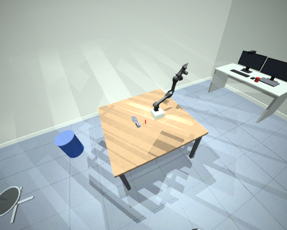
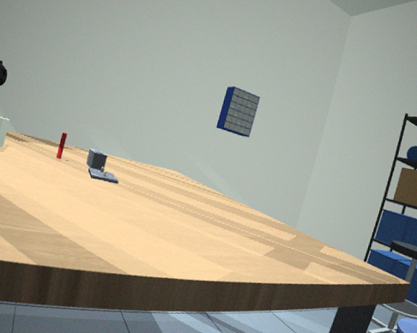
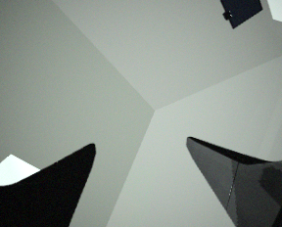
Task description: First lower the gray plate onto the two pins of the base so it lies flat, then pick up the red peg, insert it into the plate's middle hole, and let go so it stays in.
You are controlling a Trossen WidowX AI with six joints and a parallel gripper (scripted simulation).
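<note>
My gripper tip is 860 mm short of the gray plate, 630 mm above it and 150 mm to the right of it. Also, from my gripper tip: base (870 mm ahead, 660 mm below, 10 mm to the right); then red peg (750 mm ahead, 630 mm below, 170 mm to the left).
</note>
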